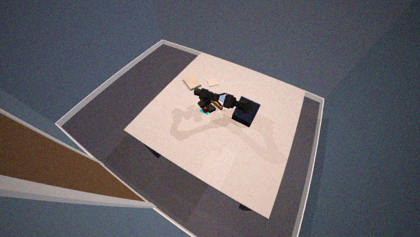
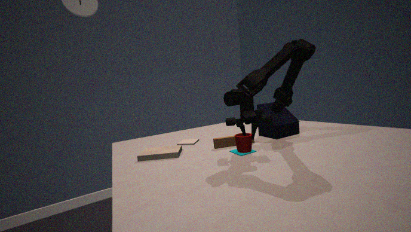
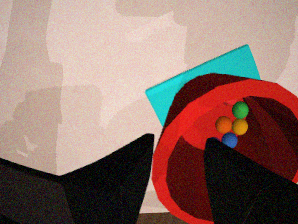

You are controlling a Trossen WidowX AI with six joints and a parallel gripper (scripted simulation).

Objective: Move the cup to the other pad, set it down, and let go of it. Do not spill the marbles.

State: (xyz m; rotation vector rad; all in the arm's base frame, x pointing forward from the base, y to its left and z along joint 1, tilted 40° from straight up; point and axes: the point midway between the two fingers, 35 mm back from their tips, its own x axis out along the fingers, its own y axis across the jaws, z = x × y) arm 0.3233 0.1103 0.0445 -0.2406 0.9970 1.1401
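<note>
Now: gripper tip 2 cm short of the red cup, 1 cm to the left of it and 1 cm above it. The rest, counted from my gripper tip: brown block 1 cm behind, 12 cm to the right, 4 cm below.
</note>
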